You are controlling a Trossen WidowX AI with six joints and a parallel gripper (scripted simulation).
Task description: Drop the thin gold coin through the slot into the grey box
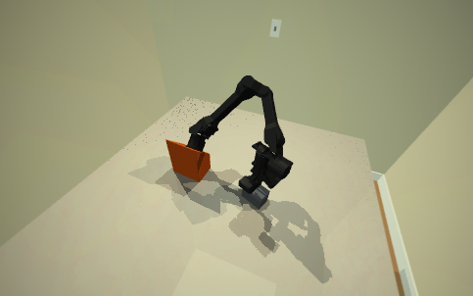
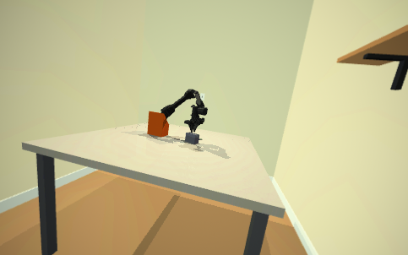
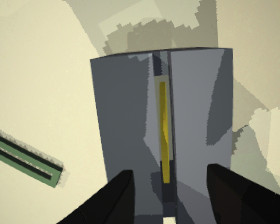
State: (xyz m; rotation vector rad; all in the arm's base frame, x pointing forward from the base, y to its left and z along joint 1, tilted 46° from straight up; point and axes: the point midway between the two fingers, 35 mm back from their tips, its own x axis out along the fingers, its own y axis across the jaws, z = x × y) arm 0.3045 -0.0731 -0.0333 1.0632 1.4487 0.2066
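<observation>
Now: gripper tip 60 mm above the gold coin.
</observation>
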